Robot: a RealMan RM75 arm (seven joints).
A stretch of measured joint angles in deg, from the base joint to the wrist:
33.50, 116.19, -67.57, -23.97, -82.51, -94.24, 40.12
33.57, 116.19, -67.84, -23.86, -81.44, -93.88, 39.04
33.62, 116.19, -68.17, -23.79, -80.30, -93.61, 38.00
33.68, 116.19, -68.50, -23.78, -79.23, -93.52, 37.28
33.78, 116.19, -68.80, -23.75, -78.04, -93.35, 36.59
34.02, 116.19, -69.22, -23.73, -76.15, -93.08, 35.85
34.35, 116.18, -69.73, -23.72, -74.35, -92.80, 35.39
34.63, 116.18, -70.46, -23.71, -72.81, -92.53, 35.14
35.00, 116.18, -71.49, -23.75, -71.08, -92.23, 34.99
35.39, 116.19, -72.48, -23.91, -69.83, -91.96, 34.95
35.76, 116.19, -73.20, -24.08, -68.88, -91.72, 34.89
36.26, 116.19, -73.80, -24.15, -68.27, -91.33, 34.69
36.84, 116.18, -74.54, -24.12, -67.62, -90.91, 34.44
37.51, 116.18, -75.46, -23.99, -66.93, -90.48, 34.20
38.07, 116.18, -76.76, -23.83, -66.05, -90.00, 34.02
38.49, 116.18, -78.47, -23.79, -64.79, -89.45, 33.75
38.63, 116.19, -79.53, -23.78, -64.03, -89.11, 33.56
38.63, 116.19, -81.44, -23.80, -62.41, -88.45, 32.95
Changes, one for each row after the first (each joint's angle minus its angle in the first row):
0.07, 0.00, -0.27, 0.11, 1.07, 0.36, -1.08
0.12, 0.00, -0.60, 0.18, 2.21, 0.63, -2.12
0.18, 0.00, -0.93, 0.19, 3.28, 0.72, -2.84
0.28, 0.00, -1.23, 0.22, 4.47, 0.89, -3.53
0.52, 0.00, -1.65, 0.24, 6.36, 1.16, -4.27
0.85, -0.01, -2.16, 0.25, 8.16, 1.44, -4.73
1.13, -0.01, -2.89, 0.26, 9.70, 1.71, -4.98
1.50, -0.01, -3.92, 0.22, 11.43, 2.01, -5.13
1.89, 0.00, -4.91, 0.06, 12.68, 2.28, -5.17
2.26, 0.00, -5.63, -0.11, 13.63, 2.52, -5.23
2.76, 0.00, -6.23, -0.18, 14.24, 2.91, -5.43
3.34, -0.01, -6.97, -0.15, 14.89, 3.33, -5.68
4.01, -0.01, -7.89, -0.02, 15.58, 3.76, -5.92
4.57, -0.01, -9.19, 0.14, 16.46, 4.24, -6.10
4.99, -0.01, -10.90, 0.18, 17.72, 4.79, -6.37
5.13, 0.00, -11.96, 0.19, 18.48, 5.13, -6.56
5.13, 0.00, -13.87, 0.17, 20.10, 5.79, -7.17

